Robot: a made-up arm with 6 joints.
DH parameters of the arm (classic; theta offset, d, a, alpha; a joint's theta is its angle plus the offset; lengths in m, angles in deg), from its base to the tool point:
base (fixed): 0 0.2 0 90
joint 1: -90 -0.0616 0.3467 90
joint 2: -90 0.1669 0.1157 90
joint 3: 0 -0.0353 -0.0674 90
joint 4: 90 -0.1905 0.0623 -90
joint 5: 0 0.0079 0.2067 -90
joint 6: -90 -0.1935 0.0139 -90
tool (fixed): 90 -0.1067 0 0
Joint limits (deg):
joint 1: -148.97..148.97
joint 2: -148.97..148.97
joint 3: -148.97..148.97
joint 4: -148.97..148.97
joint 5: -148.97..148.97
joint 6: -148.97..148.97
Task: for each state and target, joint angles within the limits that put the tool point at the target. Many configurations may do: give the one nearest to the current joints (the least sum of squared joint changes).
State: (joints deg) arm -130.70 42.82 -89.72 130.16 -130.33 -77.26
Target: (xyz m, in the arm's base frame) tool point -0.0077 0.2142 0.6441
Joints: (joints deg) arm -145.41 55.84 -86.65 144.38 -84.69 -82.76
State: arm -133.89 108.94 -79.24 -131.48 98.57 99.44
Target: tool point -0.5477 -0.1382 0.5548
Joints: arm -140.55 109.30 -111.23 -120.67 70.45 86.72
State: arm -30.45 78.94 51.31 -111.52 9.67 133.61
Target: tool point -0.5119 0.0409 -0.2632
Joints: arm -7.05 81.32 77.26 -106.69 2.47 121.79
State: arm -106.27 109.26 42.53 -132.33 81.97 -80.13
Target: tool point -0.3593 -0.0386 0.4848
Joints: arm -51.48 126.67 59.41 -116.92 93.07 -70.23
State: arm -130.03 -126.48 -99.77 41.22 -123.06 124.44
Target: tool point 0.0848 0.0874 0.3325
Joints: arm -125.91 -144.19 -97.55 36.04 -121.90 120.04
